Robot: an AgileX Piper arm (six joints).
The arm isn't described. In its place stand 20 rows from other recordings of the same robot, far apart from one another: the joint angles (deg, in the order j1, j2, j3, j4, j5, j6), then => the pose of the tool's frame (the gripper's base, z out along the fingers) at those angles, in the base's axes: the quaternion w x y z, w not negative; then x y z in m.
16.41 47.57 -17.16 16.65 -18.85 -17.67 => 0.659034, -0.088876, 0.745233, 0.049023, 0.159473, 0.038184, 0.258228
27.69 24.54 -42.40 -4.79 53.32 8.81 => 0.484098, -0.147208, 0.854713, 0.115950, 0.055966, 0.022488, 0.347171
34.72 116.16 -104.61 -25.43 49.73 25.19 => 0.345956, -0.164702, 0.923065, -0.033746, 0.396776, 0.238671, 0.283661
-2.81 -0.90 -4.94 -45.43 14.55 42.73 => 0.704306, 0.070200, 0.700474, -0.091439, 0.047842, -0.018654, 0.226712
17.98 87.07 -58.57 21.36 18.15 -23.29 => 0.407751, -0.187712, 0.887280, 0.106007, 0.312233, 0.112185, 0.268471
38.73 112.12 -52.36 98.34 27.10 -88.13 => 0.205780, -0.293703, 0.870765, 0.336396, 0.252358, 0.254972, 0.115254
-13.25 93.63 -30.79 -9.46 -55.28 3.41 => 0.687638, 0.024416, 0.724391, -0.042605, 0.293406, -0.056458, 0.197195
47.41 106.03 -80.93 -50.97 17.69 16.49 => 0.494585, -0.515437, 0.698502, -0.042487, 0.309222, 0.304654, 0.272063
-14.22 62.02 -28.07 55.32 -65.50 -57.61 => 0.630113, 0.283762, 0.541601, -0.478649, 0.165019, -0.112065, 0.311316
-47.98 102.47 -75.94 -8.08 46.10 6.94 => 0.160411, 0.417461, 0.885881, -0.123331, 0.244086, -0.284663, 0.235266
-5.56 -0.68 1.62 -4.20 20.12 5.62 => 0.600984, 0.057959, 0.796575, -0.030448, 0.052695, -0.007433, 0.172833
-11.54 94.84 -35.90 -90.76 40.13 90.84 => 0.260984, 0.195900, 0.876451, -0.354039, 0.252071, -0.111324, 0.155569
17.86 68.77 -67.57 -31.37 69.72 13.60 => 0.265813, -0.073724, 0.939499, -0.203099, 0.221861, 0.024804, 0.368125
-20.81 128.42 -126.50 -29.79 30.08 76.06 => 0.552179, 0.535352, 0.638241, 0.033826, 0.492712, -0.211504, 0.320368
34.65 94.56 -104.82 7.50 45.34 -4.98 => 0.465492, -0.277448, 0.818974, 0.188736, 0.304238, 0.220542, 0.443549
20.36 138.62 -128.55 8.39 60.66 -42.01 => 0.219015, -0.486367, 0.845354, 0.029265, 0.489684, 0.194069, 0.198315
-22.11 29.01 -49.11 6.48 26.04 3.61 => 0.699602, 0.176749, 0.689728, -0.059936, 0.076175, -0.026081, 0.418721
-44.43 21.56 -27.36 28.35 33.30 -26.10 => 0.569979, 0.222680, 0.780668, -0.126866, 0.071372, -0.036744, 0.302312
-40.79 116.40 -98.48 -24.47 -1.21 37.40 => 0.612799, 0.348248, 0.693655, -0.148468, 0.377966, -0.325085, 0.305484
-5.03 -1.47 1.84 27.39 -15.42 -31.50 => 0.803281, 0.050058, 0.583917, -0.106186, 0.049395, -0.015522, 0.224986
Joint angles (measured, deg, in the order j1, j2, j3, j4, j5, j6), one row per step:
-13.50, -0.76, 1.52, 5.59, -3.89, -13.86
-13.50, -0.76, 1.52, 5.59, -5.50, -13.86
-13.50, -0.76, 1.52, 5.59, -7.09, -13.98
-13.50, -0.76, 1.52, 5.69, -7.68, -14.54
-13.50, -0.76, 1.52, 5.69, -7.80, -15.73
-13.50, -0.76, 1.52, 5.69, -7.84, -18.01
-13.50, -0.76, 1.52, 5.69, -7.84, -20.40
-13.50, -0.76, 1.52, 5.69, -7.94, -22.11
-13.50, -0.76, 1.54, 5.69, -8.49, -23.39
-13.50, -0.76, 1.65, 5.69, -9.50, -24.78
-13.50, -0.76, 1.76, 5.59, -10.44, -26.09
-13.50, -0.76, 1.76, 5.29, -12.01, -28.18
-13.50, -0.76, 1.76, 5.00, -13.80, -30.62
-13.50, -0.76, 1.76, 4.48, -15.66, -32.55
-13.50, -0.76, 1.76, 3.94, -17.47, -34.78
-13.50, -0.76, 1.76, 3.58, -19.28, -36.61
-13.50, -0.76, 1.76, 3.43, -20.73, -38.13
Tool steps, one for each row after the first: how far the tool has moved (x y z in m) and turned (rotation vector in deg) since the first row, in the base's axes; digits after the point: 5 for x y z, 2 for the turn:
-0.00044, -0.00015, 0.00251, -0.36, -1.56, -0.16
-0.00095, -0.00028, 0.00498, -0.84, -3.07, -0.33
-0.00116, -0.00034, 0.00590, -1.41, -3.53, -0.48
-0.00120, -0.00035, 0.00608, -2.57, -3.37, -0.70
-0.00121, -0.00036, 0.00614, -4.76, -2.86, -1.11
-0.00121, -0.00036, 0.00614, -7.04, -2.28, -1.52
-0.00125, -0.00036, 0.00630, -8.69, -1.96, -1.84
-0.00143, -0.00041, 0.00703, -10.03, -2.17, -2.16
-0.00171, -0.00050, 0.00794, -11.54, -2.69, -2.59
-0.00197, -0.00056, 0.00873, -13.05, -3.15, -3.02
-0.00264, -0.00054, 0.01114, -15.64, -4.08, -3.77
-0.00348, -0.00049, 0.01386, -18.58, -5.13, -4.70
-0.00441, -0.00030, 0.01666, -21.27, -6.32, -5.59
-0.00538, -0.00002, 0.01936, -24.22, -7.38, -6.58
-0.00645, 0.00024, 0.02203, -26.61, -8.58, -7.52
-0.00737, 0.00041, 0.02413, -28.42, -9.54, -8.33

